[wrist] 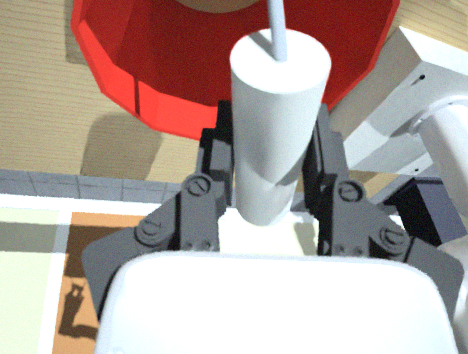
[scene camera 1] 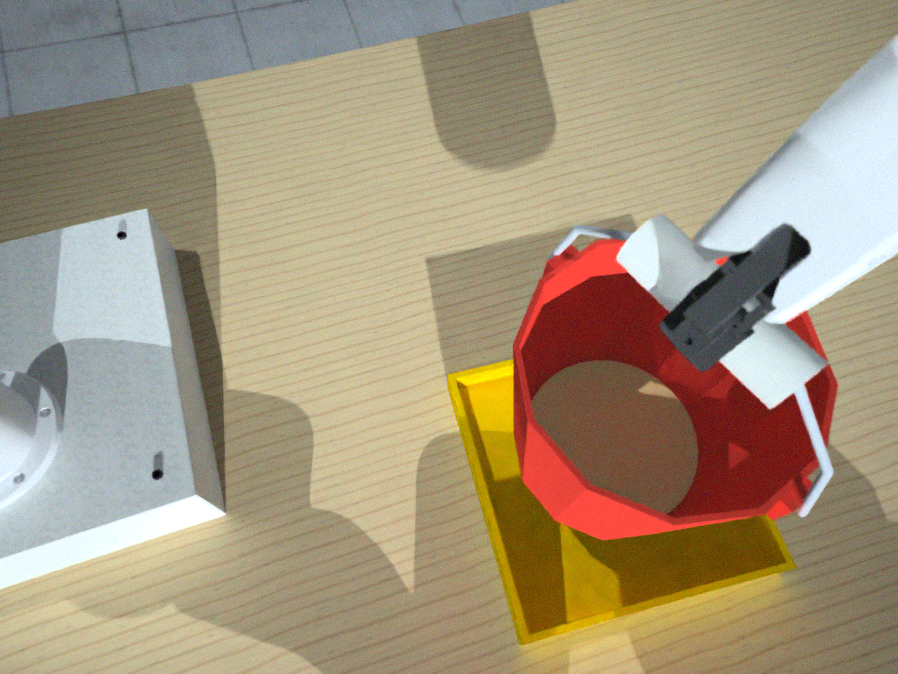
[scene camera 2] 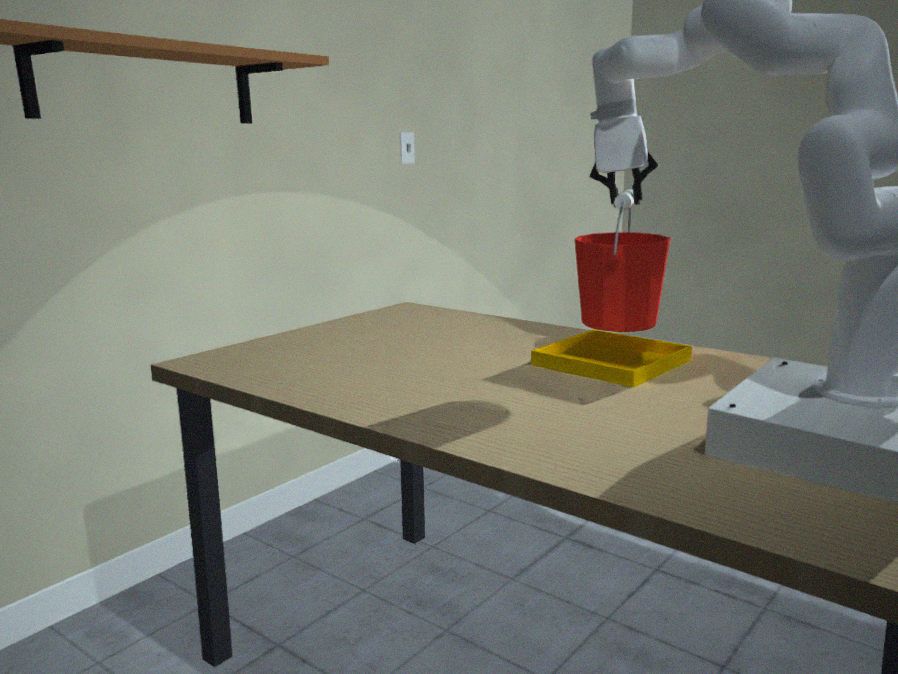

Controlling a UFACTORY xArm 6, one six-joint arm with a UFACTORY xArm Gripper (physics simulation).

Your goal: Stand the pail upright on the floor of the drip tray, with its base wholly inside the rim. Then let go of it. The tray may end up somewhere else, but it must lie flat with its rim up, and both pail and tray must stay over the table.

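Frame: origin at the arm's base, x down, y left, z ahead, level; millimetres.
Where they show: gripper, fingertip midpoint: (wrist: 269, 123) (scene camera 1: 708, 327) (scene camera 2: 627, 206); arm's base at its link origin: (wrist: 440, 117) (scene camera 2: 859, 392).
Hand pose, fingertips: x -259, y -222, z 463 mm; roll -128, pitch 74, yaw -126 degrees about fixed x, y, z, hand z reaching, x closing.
Things, the pixels of their top centre, and the offset from my fingertips. Level surfaces: height alone.
- white handle grip at its top centre: (wrist: 275, 182) (scene camera 1: 728, 291) (scene camera 2: 626, 191) dx -30, dy +5, dz +1 mm
- yellow drip tray at its top centre: (scene camera 1: 609, 464) (scene camera 2: 611, 348) dx +306, dy -7, dz +24 mm
- wooden table at its surface level: dx +338 mm
The red pail (scene camera 1: 573, 500) (scene camera 2: 623, 282) (wrist: 170, 115) hangs upright from its wire bail and white handle grip (scene camera 1: 776, 362) (scene camera 2: 624, 199) (wrist: 277, 100). My gripper (scene camera 1: 699, 337) (scene camera 2: 625, 194) (wrist: 269, 123) is shut on that handle grip, above the pail's mouth. The yellow drip tray (scene camera 1: 652, 606) (scene camera 2: 580, 367) lies flat on the table, rim up. In scene camera 2 the pail's base appears a little above the tray. In scene camera 1 the pail covers the tray's far right part, so exact centring is hard to tell. The tray does not show in the wrist view.
The wooden table (scene camera 1: 326, 217) (scene camera 2: 348, 384) carries the robot's pale base block (scene camera 1: 116, 406) (scene camera 2: 790, 435) beside the tray, with a gap between them. A table edge shows beyond the tray in scene camera 1. A wall shelf (scene camera 2: 166, 52) is high at the left.
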